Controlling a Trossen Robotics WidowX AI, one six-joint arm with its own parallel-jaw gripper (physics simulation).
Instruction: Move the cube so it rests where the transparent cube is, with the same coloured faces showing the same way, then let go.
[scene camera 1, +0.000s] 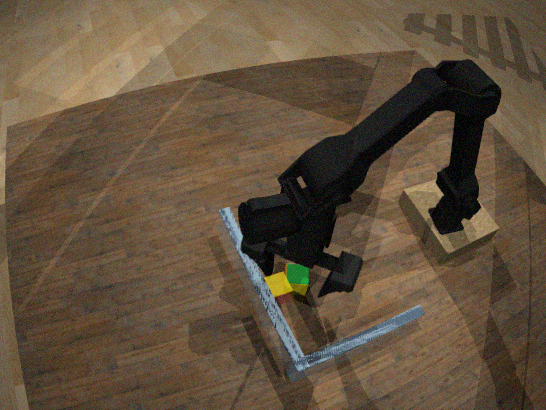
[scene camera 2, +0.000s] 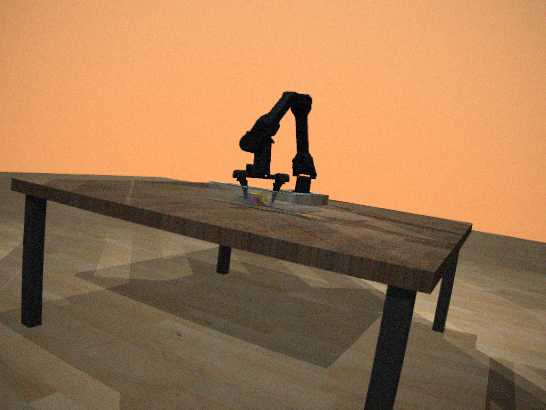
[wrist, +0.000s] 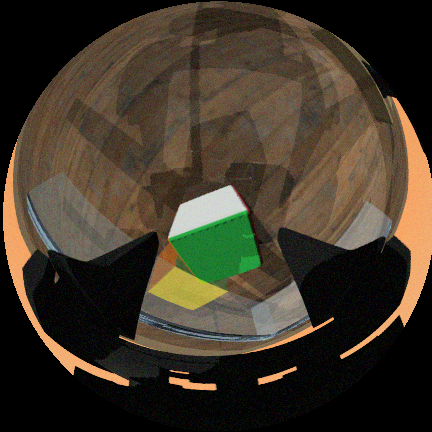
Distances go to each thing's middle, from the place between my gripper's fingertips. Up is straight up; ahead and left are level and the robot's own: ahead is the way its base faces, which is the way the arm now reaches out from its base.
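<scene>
Transparent cube (wrist: 171, 280): my gripper is 10 mm to the right of it, 40 mm short of it and 10 mm below it. L-shaped rail (scene camera 1: 297, 366): 10 mm to the right of my hand, 40 mm behind it and 20 mm above it.
</scene>
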